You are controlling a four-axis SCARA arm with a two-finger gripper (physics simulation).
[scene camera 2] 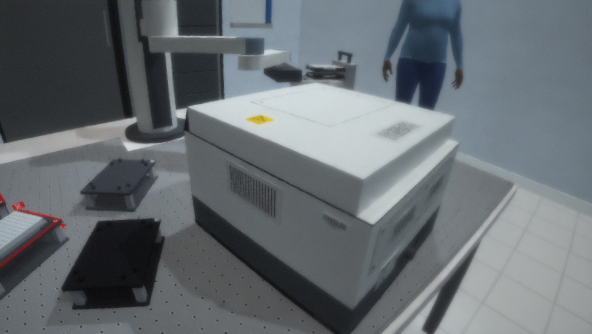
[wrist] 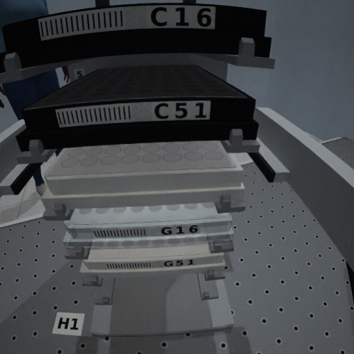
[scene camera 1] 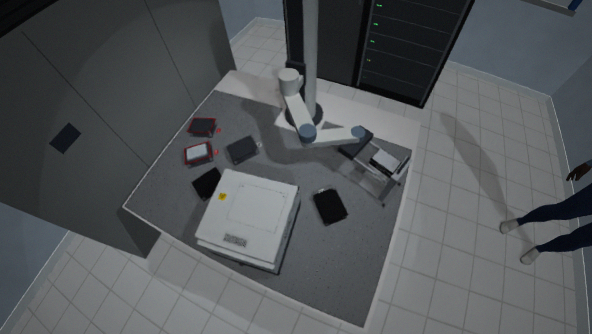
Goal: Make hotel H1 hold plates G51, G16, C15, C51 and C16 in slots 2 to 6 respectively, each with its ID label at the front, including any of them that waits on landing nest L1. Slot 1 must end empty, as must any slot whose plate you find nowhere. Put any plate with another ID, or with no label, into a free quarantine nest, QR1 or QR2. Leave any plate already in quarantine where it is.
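Places are measured from the arm's base along level axes (x back, y right, z up), in millimetres.
Pixels of known places: gripper, fingertip midpoint: (scene camera 2: 320, 80); arm's base, link origin: (scene camera 2: 158, 131).
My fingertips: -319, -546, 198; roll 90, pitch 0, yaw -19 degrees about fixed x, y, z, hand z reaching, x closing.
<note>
Ahead of a thing's pixels: the offset from my fingertips to its top centre, as dx, dy, dz. "spot": to the spot under its first point.
Hotel H1 (scene camera 1: 401, 171) (scene camera 2: 351, 75) (wrist: 162, 310) stands at the table's right. In the wrist view, plate G51 (wrist: 155, 264) is lowest, above an empty bottom slot. Above it come plate G16 (wrist: 150, 232), a white plate (wrist: 145, 181) with no label on its front, plate C51 (wrist: 140, 114) and plate C16 (wrist: 135, 22) on top. The four labels face the camera. My gripper (wrist: 143, 125) is open and empty, facing the hotel's front; its fingers show left and right of the stack, around the unlabelled plate's height. Their exact depth is unclear.
A red-edged nest {-49, +1107, -130} (scene camera 1: 202, 126) looks bare; another holds a white plate {-236, +1002, -122} (scene camera 1: 198, 152) (scene camera 2: 19, 231). Dark nests {spot: -113, +750, -136} (scene camera 1: 242, 149) {spot: -245, +165, -135} (scene camera 1: 330, 206) {spot: -390, +829, -136} (scene camera 2: 115, 255) stand on the table. A large white instrument {-483, +463, +69} (scene camera 1: 250, 220) (scene camera 2: 300, 150) stands near the front edge. Nest names are unreadable.
</note>
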